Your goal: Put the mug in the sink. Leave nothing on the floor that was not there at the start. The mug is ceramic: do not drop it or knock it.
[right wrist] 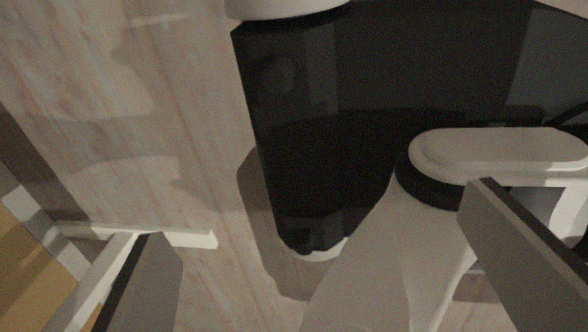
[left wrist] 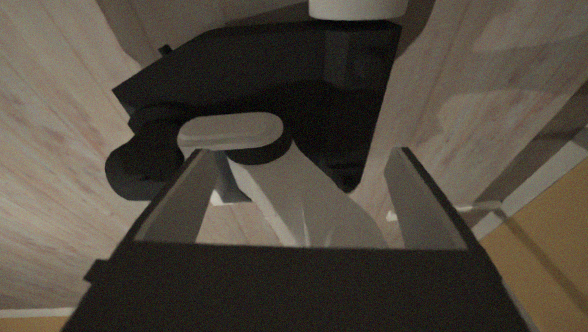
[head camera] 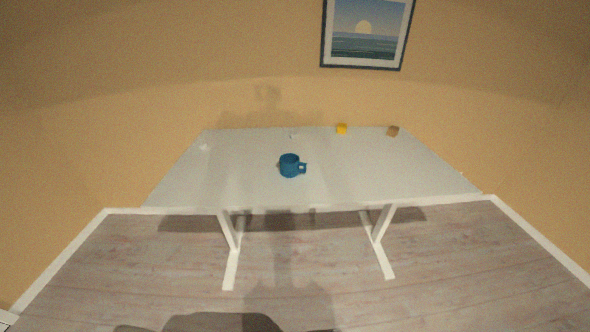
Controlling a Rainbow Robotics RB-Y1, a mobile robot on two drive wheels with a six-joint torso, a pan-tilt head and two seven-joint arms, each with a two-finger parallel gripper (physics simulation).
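Places are measured from the robot's base along level axes (x ahead, y left, z up), in centimetres.
Pixels of known places: left gripper, fingertip midpoint: [left wrist: 298, 160]; right gripper, fingertip midpoint: [right wrist: 316, 224].
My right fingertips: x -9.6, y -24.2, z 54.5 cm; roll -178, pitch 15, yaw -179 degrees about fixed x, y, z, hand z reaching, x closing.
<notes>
Behind a point stands the place of what it marks.
A blue mug [head camera: 289, 166] @[y -0.4, x 52.4, z 101.6 cm] stands upright near the middle of a pale table [head camera: 350, 175] @[y -29.1, x 53.4, z 95.0 cm] in the head view, its handle pointing right. The sink does not show in these views. My left gripper [left wrist: 298, 160] @[y 22.2, x -15.6, z 53.5 cm] is open, with its two fingers wide apart and the robot's own arm and dark base behind them; nothing is between them. My right gripper [right wrist: 316, 224] @[y -24.2, x -9.6, z 54.5 cm] is open too, its fingers wide apart at the lower left and right of the right wrist view. Neither gripper shows in the head view, and both are away from the mug.
A yellow cube [head camera: 341, 129] @[y -36.2, x 99.7, z 98.2 cm] and a brown cube [head camera: 392, 131] @[y -71.0, x 95.1, z 99.0 cm] lie at the table's back edge. Small white things [head camera: 293, 136] @[y -3.6, x 93.1, z 96.4 cm] [head camera: 204, 147] @[y 49.9, x 81.8, z 96.2 cm] lie at the back and left. White legs [head camera: 382, 260] stand under the table. A framed picture [head camera: 367, 65] @[y -51.9, x 112.3, z 137.7 cm] hangs on the wall behind.
</notes>
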